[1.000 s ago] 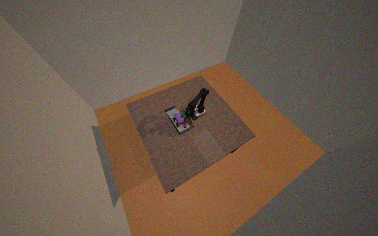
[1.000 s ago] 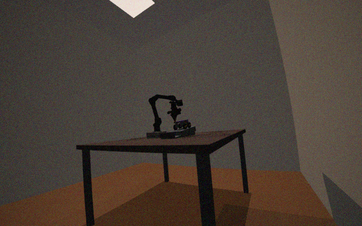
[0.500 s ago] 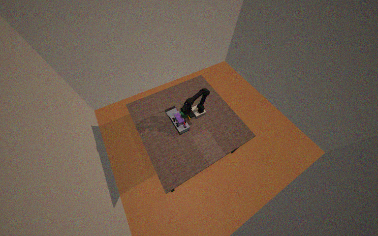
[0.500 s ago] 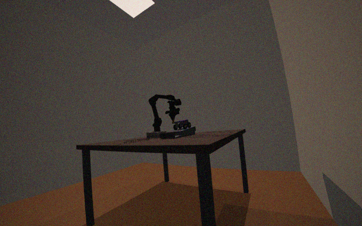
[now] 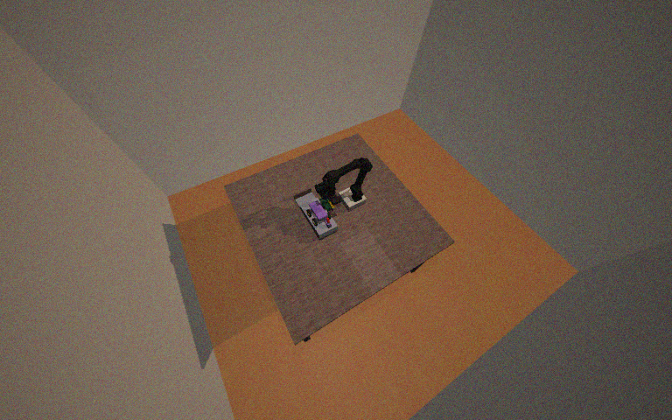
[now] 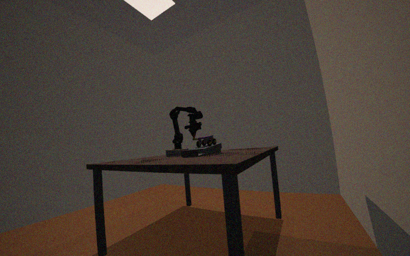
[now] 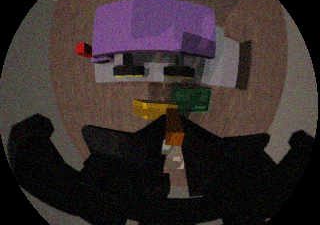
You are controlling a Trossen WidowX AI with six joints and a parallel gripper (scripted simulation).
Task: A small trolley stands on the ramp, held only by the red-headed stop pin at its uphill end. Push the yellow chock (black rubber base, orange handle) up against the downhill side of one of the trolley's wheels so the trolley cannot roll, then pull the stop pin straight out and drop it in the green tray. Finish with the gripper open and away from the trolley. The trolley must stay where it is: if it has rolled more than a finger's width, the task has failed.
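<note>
The red-headed stop pin is 80 mm ahead of my gripper tip, 140 mm to the left of it and 40 mm below it. Also, from my gripper tip: yellow chock 20 mm to the left, 10 mm below; then purple trolley 110 mm ahead, 40 mm to the left, 50 mm below; then grey ramp 110 mm ahead, 30 mm to the left, 120 mm below.
</note>
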